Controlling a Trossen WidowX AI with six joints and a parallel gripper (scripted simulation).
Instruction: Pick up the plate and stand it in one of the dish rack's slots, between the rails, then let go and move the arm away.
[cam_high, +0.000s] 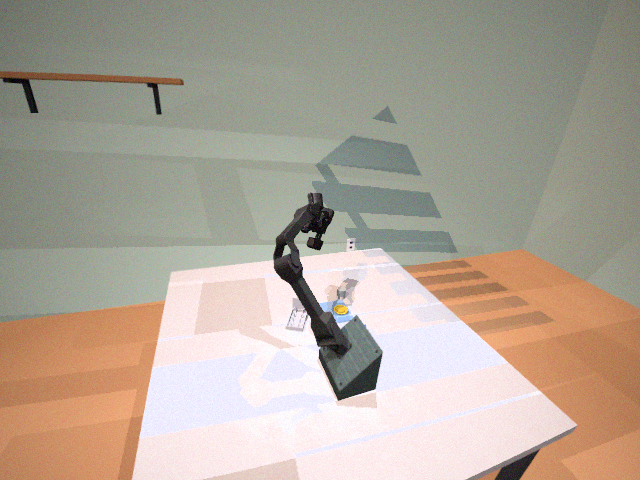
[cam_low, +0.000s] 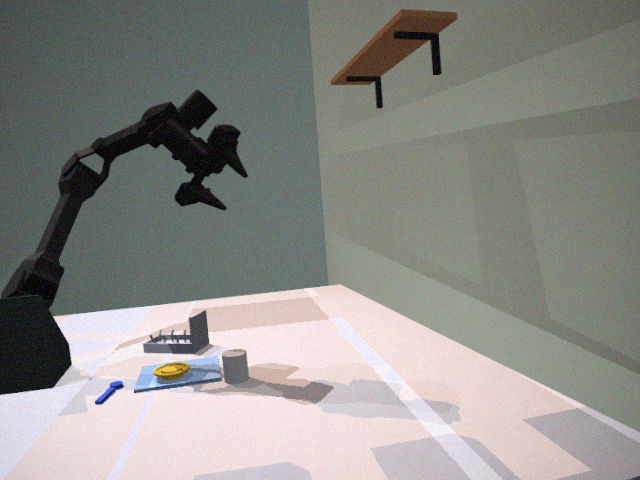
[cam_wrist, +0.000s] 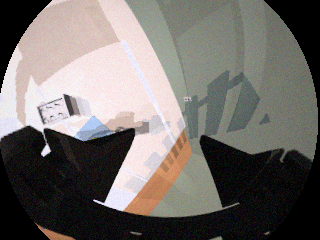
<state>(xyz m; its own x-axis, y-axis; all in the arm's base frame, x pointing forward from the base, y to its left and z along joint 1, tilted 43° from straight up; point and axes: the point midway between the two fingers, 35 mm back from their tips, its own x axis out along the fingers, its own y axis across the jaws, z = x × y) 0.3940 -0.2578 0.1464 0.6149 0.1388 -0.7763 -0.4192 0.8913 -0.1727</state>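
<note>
Now: gripper tip 15 cm past the yellow plate, 4 cm to the left of it and 32 cm above it. The rest, counted from my gripper tip: blue spoon 26 cm behind, 6 cm to the right, 33 cm below; grey cup 4 cm behind, 10 cm to the right, 31 cm below; grey dish rack 14 cm behind, 17 cm to the left, 31 cm below.
</note>
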